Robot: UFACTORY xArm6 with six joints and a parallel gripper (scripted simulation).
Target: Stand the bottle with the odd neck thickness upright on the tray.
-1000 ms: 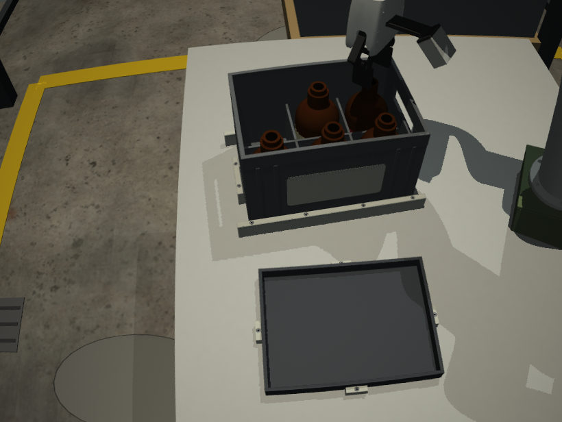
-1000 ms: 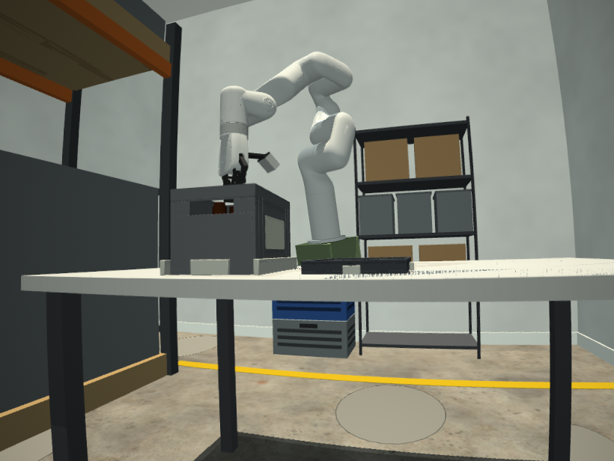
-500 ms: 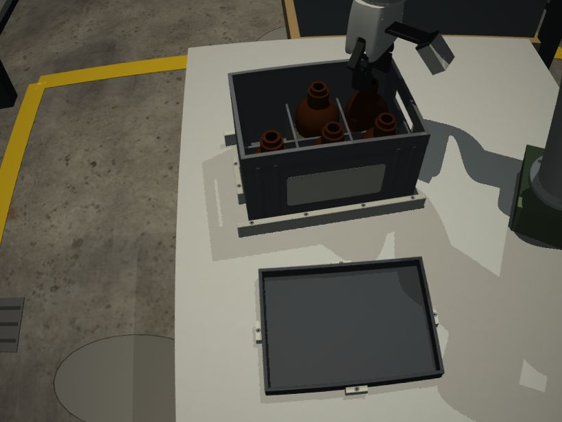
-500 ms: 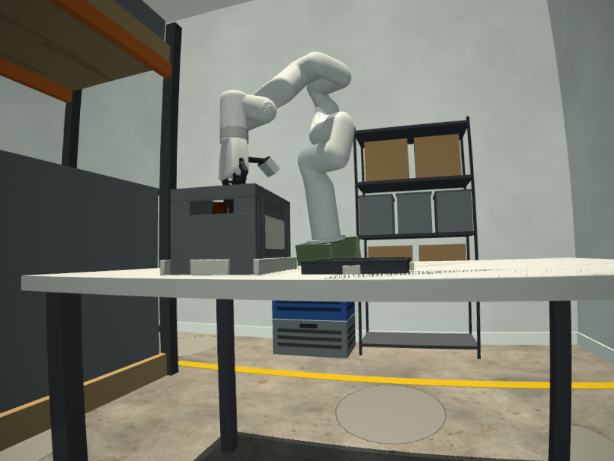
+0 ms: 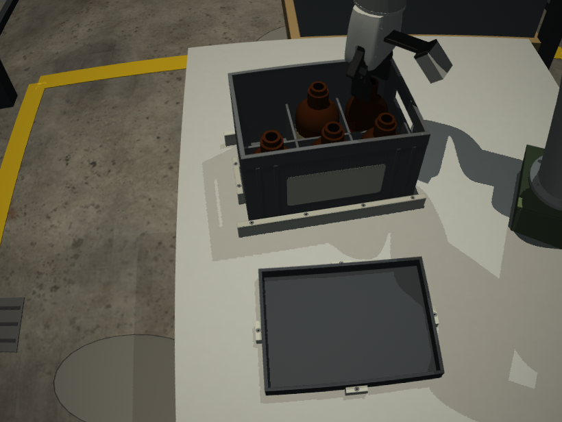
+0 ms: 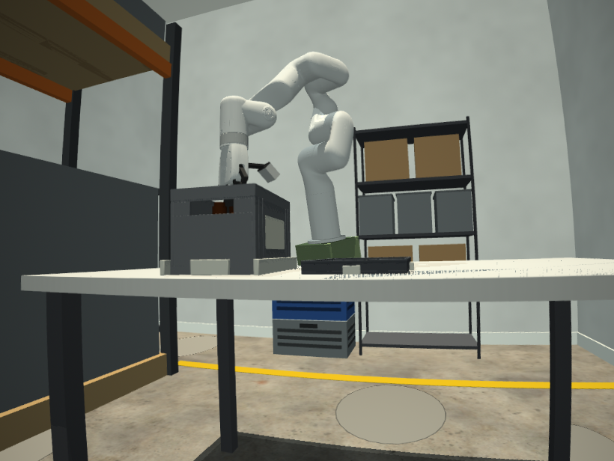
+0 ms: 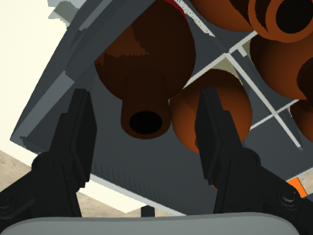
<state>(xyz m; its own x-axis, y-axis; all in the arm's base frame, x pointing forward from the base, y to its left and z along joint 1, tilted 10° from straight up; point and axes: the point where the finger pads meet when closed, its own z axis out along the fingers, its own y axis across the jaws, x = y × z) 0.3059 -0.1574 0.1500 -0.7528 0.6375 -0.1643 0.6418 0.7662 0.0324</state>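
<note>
The glass bottle lies 8 cm below my hand. From my hand the other things lie so: dark tray (8 cm ahead, 34 cm to the left, 16 cm below); then dark crate (8 cm ahead, 5 cm to the left, 8 cm below).
</note>
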